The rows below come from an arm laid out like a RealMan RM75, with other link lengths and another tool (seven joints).
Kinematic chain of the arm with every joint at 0, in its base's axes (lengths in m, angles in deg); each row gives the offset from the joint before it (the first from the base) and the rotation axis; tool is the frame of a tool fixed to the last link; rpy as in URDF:
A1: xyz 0 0 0.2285 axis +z
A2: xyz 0 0 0 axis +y
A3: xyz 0 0 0.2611 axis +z
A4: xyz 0 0 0 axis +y
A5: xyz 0 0 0.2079 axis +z
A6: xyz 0 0 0 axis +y
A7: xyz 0 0 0.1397 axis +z
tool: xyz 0.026 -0.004 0.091 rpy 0 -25.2 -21.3
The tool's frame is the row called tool.
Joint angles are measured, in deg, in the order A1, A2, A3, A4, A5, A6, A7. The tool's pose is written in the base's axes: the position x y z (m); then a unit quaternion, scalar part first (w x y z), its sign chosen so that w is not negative. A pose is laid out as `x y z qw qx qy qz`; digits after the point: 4 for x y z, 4 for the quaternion.
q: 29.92, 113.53, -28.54, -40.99, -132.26, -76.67, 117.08
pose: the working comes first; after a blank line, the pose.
Where each joint sits with the arm in this pose, in the base's axes (m; each line is computed from the numbers above, not from the rounded line before):
A1: 0.0000 0.0000 0.2285
A2: 0.0000 0.0000 0.2285
A3: 0.2075 0.1194 0.1243
A4: 0.2075 0.1194 0.1243
A5: 0.3411 0.2715 0.1714
A6: 0.3411 0.2715 0.1714
A7: 0.3443 0.3489 0.0552
the tool: 0.3597 0.3803 -0.0329

0.3597 0.3803 -0.0329 0.3468 -0.8333 0.3146 0.2939
